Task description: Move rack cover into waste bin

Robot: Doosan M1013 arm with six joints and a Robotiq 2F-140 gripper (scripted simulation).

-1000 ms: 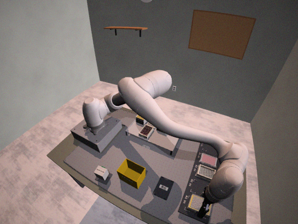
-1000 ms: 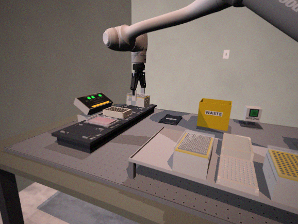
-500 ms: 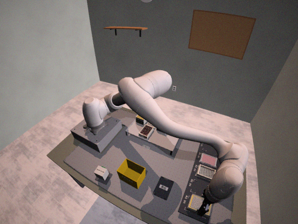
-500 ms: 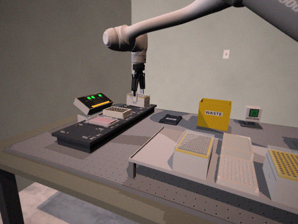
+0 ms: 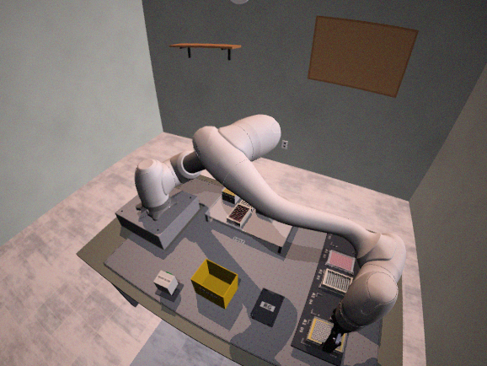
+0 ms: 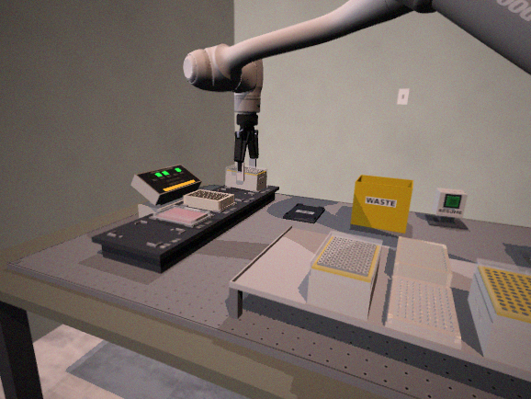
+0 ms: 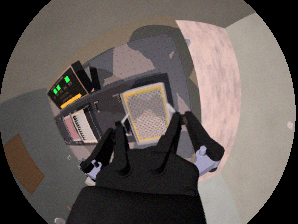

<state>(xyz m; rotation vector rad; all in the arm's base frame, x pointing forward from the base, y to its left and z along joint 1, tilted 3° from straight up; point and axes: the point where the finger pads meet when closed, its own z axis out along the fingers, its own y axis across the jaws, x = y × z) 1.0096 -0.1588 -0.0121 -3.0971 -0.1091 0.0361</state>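
Now: hand 10 mm to the left of the tip rack, 10 mm past it and 10 mm above it. The rest, counted from my hand: pink plate (370 mm to the left, 60 mm below, 30 mm behind); regrip nest (250 mm behind, 110 mm below, 30 mm to the left); reservoir (250 mm to the left, 50 mm below, 20 mm behind).
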